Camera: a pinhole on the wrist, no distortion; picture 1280 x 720 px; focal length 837.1 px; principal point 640.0 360.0 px. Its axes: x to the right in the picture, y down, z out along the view. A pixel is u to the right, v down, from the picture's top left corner.
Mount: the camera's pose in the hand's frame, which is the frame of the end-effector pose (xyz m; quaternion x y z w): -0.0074 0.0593 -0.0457 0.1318 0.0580 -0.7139 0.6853
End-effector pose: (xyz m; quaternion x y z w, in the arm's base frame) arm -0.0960 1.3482 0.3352 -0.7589 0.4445 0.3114 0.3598
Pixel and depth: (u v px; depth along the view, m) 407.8 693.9 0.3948
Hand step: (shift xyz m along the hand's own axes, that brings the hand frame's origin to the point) 0.1090 0.0523 0.3774
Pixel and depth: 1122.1 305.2 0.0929
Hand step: -0.0249 -0.0164 0.0284
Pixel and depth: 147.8 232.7 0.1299
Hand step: -0.0392 0.0997 0.0973
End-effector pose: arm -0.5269 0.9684 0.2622 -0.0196 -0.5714 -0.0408 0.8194
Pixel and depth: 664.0 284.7 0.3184
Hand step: -0.0707 -0.0318 0.2543
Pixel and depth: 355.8 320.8 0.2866
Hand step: -0.0494 0.0782 0.2537
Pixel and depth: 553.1 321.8 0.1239
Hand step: -0.0262 0.0394 0.0760
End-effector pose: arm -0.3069 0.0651 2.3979 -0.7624 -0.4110 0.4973 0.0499
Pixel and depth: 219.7 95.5 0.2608
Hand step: -0.1142 0.1212 0.2313
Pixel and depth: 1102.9 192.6 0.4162
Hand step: -0.1413 -0.2675 0.2835
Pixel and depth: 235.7 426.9 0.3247
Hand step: -0.0128 0.1234 0.3101
